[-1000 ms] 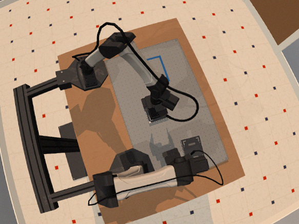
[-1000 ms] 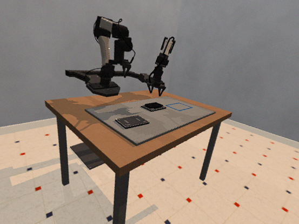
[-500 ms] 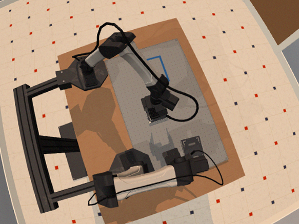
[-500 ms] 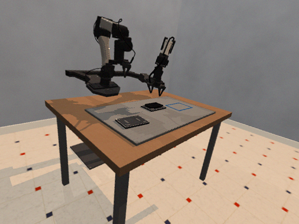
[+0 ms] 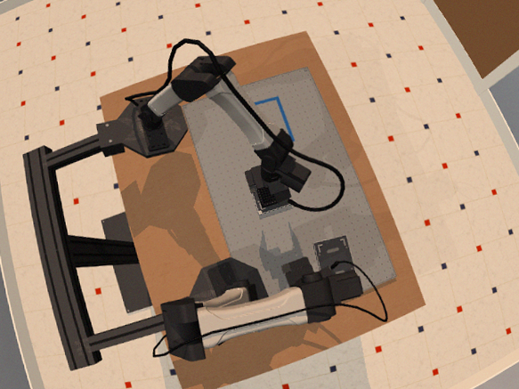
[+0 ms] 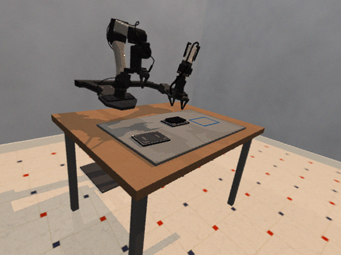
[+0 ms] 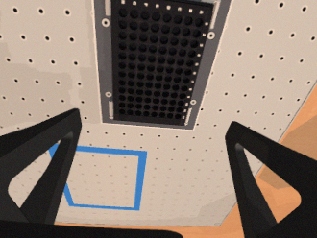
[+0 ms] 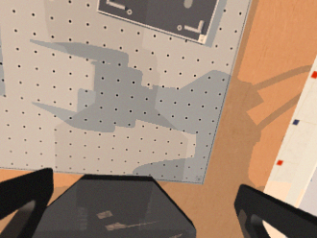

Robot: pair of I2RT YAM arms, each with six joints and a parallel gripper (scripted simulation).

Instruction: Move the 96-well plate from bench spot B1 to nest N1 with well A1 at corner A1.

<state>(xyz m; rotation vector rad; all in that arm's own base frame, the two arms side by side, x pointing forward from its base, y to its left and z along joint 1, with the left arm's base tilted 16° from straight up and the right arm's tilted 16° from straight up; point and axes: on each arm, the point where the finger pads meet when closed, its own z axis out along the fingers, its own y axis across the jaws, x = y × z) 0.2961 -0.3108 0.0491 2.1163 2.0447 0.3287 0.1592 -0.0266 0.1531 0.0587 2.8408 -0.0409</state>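
Note:
My right gripper is now 7 cm short of the black 96-well plate, 31 cm to the right of it and 22 cm above it. Round my right hand: dark nest: 7 cm ahead, 31 cm to the left, 24 cm below; then nest N1: 16 cm ahead, 2 cm to the right, 24 cm below; then A1 label: 9 cm ahead, 8 cm to the right, 23 cm below.

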